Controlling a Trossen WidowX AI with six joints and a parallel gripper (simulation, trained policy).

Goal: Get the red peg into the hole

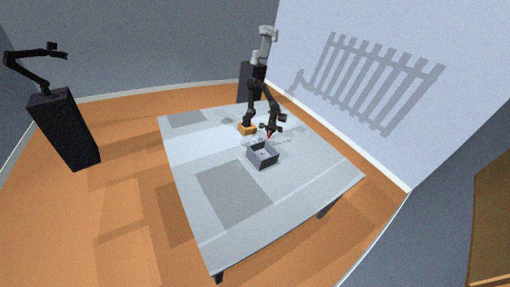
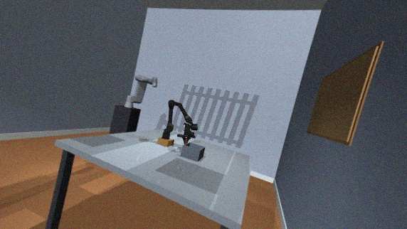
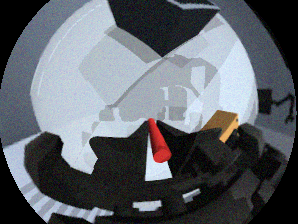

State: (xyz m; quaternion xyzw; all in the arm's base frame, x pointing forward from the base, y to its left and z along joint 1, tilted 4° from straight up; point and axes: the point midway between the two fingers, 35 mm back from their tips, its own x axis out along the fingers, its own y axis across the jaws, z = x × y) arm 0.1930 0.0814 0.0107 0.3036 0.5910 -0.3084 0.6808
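The box is 210 mm to the right of my gripper tip, 130 mm ahead of it and 10 mm below it. Round my gripper tip: red peg: 20 mm above.
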